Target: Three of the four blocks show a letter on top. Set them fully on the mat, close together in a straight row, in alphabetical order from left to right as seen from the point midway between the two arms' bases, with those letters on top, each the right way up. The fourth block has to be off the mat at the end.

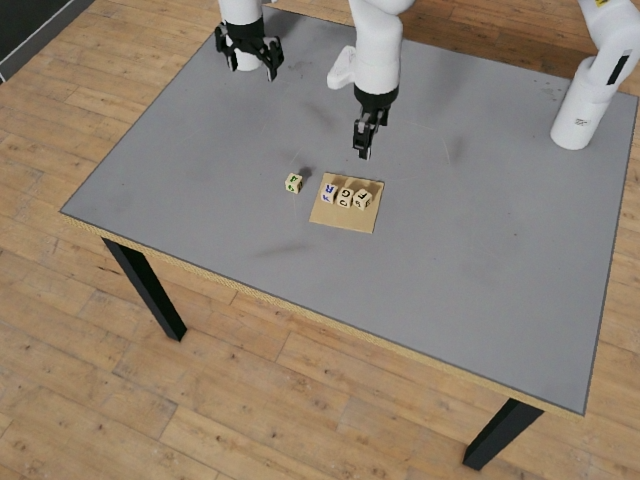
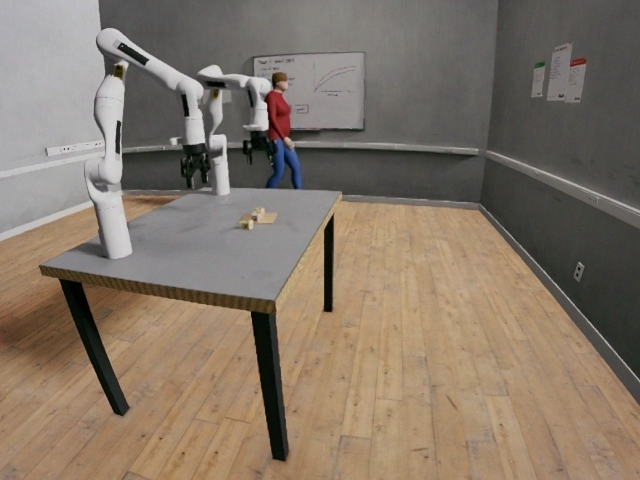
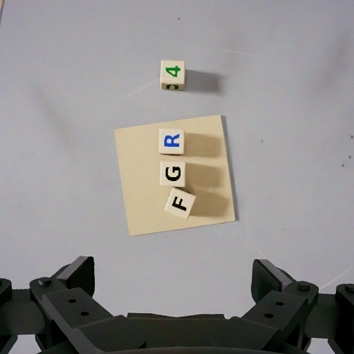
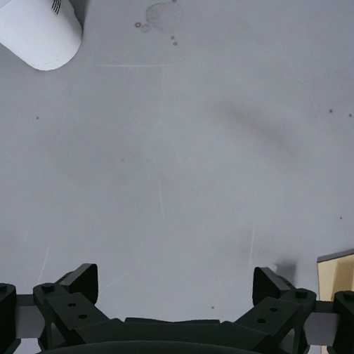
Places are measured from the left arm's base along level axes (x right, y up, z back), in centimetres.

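Where they show: left gripper, fingertip midpoint: (image 1: 373, 140) (image 2: 260, 164); right gripper, fingertip midpoint: (image 1: 253, 74) (image 2: 198, 186); left arm's base, origin of the base link: (image 1: 569, 135) (image 2: 221, 193); right arm's base, origin of the base link: (image 1: 247, 59) (image 2: 119, 253).
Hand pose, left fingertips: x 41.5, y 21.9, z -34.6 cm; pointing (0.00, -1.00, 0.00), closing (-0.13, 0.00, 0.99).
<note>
Each offset is from my left fingertips to the centre of the thing. "*": to the spot under its first point. Level surfaces: height alone.
Blocks R @[dx +9.2, dy -20.0, dz +1.0 cm] (image 1: 328, 193) (image 3: 171, 141), G @[dx +5.3, dy -20.0, dz +0.7 cm] (image 1: 344, 196) (image 3: 173, 173) and F @[dx +1.7, dy -20.0, dz +1.2 cm] (image 1: 362, 198) (image 3: 180, 203) sit on the tan mat @[dx +5.0, dy -21.7, dz +1.0 cm] (image 1: 341, 223) (image 3: 142, 205) (image 4: 325, 272), letters up. Seen from between the bases they run F, G, R from left to right. R and G are nearly square to each other with a narrow gap. F is turned askew, one corner at or very near G. The block with a green 4 on top @[* dx +17.5, dy -18.9, dz +1.0 cm] (image 1: 293, 182) (image 2: 248, 224) (image 3: 173, 72) lies off the mat beside R. My left gripper (image 1: 364, 150) (image 2: 260, 159) (image 3: 173, 276) is open above the table. My right gripper (image 1: 252, 71) (image 2: 197, 180) (image 4: 174, 283) is open, far from the blocks.
The left arm's base (image 2: 219, 173) and the right arm's base (image 2: 113, 232) stand on the grey table @[dy -22.0 cm] (image 1: 439, 289) (image 2: 206, 258). A person in red (image 2: 279, 111) is beyond the table. A whiteboard (image 2: 336, 108) hangs on the back wall.
</note>
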